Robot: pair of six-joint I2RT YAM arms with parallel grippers.
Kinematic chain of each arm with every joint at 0, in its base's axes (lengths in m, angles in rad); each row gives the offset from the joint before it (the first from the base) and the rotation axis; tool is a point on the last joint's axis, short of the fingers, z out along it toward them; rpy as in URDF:
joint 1: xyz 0 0 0.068 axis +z
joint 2: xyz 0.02 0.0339 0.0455 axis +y
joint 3: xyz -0.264 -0.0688 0 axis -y
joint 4: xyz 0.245 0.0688 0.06 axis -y
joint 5: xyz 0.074 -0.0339 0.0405 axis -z
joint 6: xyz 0.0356 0 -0.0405 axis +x
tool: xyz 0 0 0 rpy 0 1.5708 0
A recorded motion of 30 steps. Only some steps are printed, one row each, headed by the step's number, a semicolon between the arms.
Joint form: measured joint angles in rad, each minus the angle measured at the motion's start. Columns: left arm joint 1, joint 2, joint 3, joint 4, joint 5, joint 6; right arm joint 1, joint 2, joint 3, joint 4, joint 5, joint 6.
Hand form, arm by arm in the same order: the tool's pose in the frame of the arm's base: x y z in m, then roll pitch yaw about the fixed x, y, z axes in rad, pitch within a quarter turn. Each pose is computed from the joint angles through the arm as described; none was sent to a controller.
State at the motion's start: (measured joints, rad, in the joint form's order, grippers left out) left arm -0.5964 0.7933 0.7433 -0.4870 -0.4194 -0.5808; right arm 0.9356 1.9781 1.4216 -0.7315 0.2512 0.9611
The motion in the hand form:
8: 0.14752 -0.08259 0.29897 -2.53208 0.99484 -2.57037; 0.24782 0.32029 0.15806 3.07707 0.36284 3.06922
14: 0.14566 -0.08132 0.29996 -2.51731 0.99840 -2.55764; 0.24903 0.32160 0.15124 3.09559 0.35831 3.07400
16: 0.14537 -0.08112 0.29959 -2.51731 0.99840 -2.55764; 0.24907 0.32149 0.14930 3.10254 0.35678 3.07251
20: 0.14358 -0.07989 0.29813 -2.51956 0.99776 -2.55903; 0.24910 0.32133 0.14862 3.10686 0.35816 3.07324
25: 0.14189 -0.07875 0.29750 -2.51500 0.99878 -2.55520; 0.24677 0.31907 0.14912 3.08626 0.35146 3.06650
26: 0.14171 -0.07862 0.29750 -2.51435 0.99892 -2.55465; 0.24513 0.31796 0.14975 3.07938 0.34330 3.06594
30: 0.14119 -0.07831 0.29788 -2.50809 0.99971 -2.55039; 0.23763 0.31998 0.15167 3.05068 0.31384 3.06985
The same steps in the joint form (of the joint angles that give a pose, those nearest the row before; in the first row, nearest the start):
8: 0.0000 -0.0294 0.0000 -0.0034 -0.0007 0.0000; 0.0000 0.0656 0.0355 0.0027 0.0172 0.0004
14: 0.0000 -0.0412 -0.0019 -0.0046 -0.0012 0.0000; 0.0000 0.0870 0.0408 0.0015 0.0229 0.0007
16: 0.0000 -0.0431 -0.0038 -0.0046 -0.0011 0.0000; 0.0000 0.0919 0.0408 -0.0008 0.0259 0.0042
20: 0.0000 -0.0538 -0.0114 -0.0092 -0.0015 -0.0004; 0.0000 0.0935 0.0404 -0.0015 0.0294 0.0042
25: 0.0000 -0.0645 -0.0172 -0.0115 -0.0016 -0.0004; 0.0000 0.0770 0.0168 0.0175 0.0137 0.0076
26: 0.0000 -0.0656 -0.0175 -0.0118 -0.0015 -0.0004; 0.0008 0.0691 0.0076 0.0195 0.0034 0.0091
30: 0.0000 -0.0691 -0.0179 -0.0115 -0.0004 -0.0004; 0.0156 0.0538 -0.0065 0.0233 -0.0343 0.0206

